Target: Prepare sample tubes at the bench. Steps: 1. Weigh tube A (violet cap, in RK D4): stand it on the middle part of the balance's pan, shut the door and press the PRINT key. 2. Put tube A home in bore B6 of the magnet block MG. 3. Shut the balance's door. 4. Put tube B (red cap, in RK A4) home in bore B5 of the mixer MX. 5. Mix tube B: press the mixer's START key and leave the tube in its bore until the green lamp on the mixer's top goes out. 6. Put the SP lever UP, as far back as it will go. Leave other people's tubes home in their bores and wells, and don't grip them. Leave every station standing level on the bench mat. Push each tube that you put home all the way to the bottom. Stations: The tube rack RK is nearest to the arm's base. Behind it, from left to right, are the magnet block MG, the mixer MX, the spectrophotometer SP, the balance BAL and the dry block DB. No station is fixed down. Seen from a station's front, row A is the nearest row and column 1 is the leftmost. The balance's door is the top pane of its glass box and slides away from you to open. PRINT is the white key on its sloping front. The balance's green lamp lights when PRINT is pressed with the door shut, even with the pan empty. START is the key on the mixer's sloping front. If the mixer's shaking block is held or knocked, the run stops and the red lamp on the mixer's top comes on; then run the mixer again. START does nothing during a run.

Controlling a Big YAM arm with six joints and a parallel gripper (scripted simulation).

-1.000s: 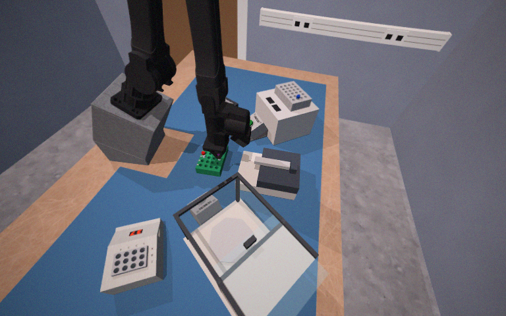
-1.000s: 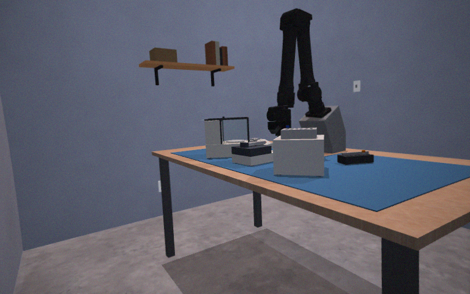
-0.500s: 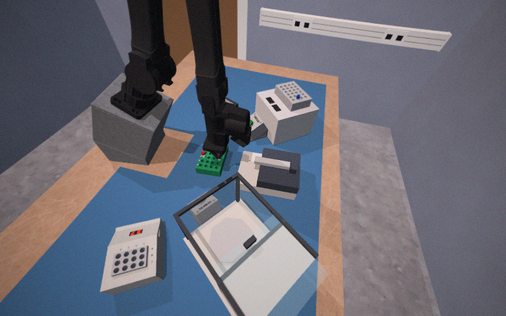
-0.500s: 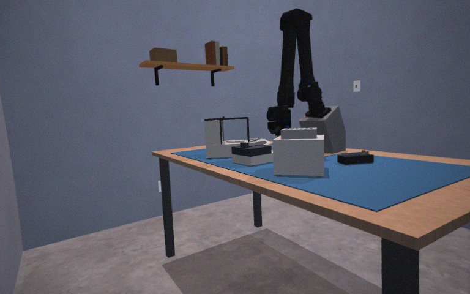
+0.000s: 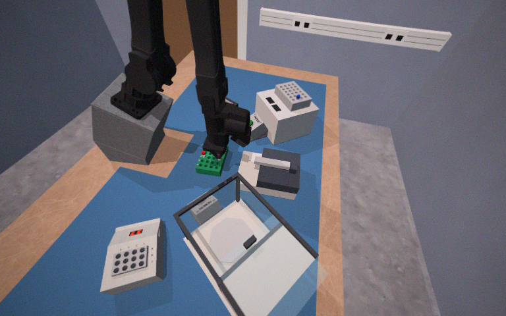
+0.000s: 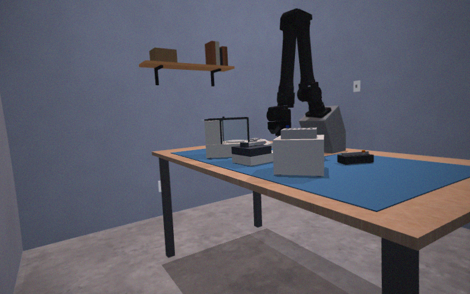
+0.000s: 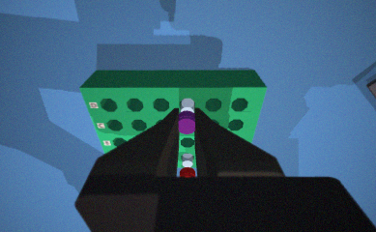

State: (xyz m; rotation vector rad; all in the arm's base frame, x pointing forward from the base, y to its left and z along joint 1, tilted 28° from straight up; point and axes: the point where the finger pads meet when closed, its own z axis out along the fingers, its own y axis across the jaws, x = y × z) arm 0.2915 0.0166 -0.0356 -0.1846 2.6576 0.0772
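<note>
Now: the green rack RK 3 cm behind my hand and 3 cm below it. Also, from my hand: SP lever 19 cm ahead, 4 cm above; white print key 3 cm ahead, 18 cm to the right, 2 cm above; green start key 5 cm ahead, 18 cm to the left, 2 cm above.
</note>
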